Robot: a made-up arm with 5 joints.
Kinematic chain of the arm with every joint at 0, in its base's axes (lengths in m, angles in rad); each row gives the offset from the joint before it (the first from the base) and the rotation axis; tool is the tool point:
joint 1: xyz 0 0 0.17 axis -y
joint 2: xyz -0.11 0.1 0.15 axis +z
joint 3: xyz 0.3 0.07 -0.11 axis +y
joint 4: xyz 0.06 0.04 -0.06 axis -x
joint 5: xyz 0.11 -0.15 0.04 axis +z
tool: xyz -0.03 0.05 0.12
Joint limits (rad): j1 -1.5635..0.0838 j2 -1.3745..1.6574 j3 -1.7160..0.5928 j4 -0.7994..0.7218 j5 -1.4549..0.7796
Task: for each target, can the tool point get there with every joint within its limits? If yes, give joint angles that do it. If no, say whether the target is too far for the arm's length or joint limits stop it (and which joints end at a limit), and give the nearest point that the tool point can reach.
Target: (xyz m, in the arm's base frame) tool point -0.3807 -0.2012 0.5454
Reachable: no: joint limits stop it (at a limit: joint 1, joint 2, joint 3, joint 4, joint 5) | nearest point -0.1557 -0.2096 0.4162 | short by 0.260 m
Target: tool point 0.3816 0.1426 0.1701
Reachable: yes | joints -0.3173 0.0917 0.0472 -0.1247 -0.5493
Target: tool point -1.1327 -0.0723 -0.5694
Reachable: no: too far | nearest point -0.1035 0.0057 -0.1811 | short by 1.103 m
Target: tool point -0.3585 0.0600 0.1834
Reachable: no: joint limits stop it (at a limit: joint 1, joint 2, joint 3, joint 4, joint 5) | nearest point -0.2454 0.2251 0.2805 | short by 0.222 m
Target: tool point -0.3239 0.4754 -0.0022
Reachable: no: joint limits stop it (at a limit: joint 1, joint 3, joint 4, joint 5) | nearest point -0.1048 0.4768 -0.0016 | short by 0.219 m
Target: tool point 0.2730 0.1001 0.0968
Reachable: yes | joints -1.4384 -0.1406 -1.4285 0.1525 -1.2246
